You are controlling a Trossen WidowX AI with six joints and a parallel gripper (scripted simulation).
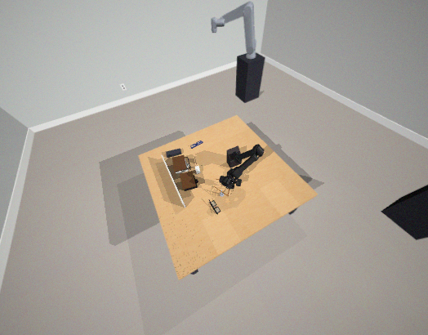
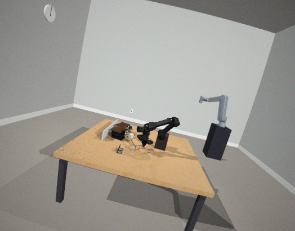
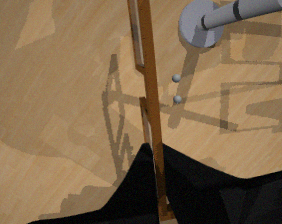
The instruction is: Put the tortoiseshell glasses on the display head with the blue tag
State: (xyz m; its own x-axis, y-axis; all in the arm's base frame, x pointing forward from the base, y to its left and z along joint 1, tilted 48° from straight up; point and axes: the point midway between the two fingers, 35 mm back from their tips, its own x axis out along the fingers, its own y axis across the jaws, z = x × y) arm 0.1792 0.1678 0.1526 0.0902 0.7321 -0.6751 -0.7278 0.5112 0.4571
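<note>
Now: the small grey stand 100 mm ahead of my gripper tip, 10 mm to the left of it and 40 mm below it. Also, from my gripper tip: dark case 310 mm ahead, 680 mm to the right, 40 mm below; white back panel 440 mm ahead, 340 mm to the right; white block 180 mm ahead, 330 mm to the right, 30 mm below.
</note>
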